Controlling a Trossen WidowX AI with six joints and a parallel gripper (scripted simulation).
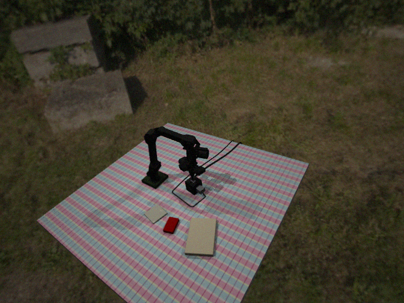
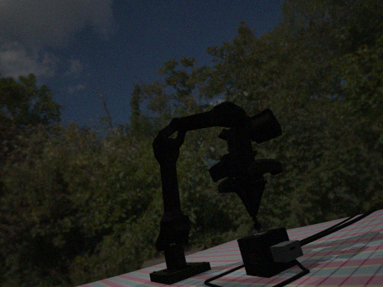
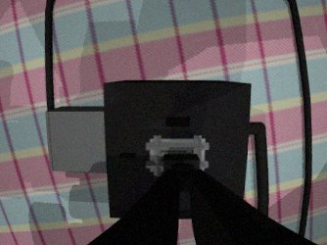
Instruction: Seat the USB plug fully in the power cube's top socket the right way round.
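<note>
My gripper tip is now 2 cm above the dark USB plug. Round my gripper tip: red block 7 cm ahead, 29 cm to the right, 10 cm below; then beige board 25 cm ahead, 26 cm to the right, 10 cm below.
</note>
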